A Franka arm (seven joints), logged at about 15 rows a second.
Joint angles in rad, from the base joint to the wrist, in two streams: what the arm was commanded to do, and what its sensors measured. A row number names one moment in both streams.
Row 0, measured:
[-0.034 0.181 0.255 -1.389 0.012 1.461 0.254]
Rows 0 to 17, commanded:
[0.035 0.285 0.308 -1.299 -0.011 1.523 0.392]
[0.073 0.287 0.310 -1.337 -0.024 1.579 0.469]
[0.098 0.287 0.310 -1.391 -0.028 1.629 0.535]
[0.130 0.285 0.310 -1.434 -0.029 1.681 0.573]
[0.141 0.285 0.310 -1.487 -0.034 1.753 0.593]
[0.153 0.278 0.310 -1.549 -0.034 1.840 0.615]
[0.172 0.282 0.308 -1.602 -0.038 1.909 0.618]
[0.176 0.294 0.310 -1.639 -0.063 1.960 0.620]
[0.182 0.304 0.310 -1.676 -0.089 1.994 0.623]
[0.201 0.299 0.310 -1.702 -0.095 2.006 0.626]
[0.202 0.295 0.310 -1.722 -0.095 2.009 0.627]
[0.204 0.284 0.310 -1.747 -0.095 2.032 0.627]
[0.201 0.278 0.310 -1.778 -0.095 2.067 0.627]
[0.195 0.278 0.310 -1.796 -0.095 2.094 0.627]
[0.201 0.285 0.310 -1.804 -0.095 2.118 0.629]
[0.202 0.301 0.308 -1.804 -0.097 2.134 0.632]
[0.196 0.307 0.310 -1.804 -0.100 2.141 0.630]
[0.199 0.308 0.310 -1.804 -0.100 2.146 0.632]
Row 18, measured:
[0.207 0.316 0.304 -1.778 -0.073 2.115 0.607]
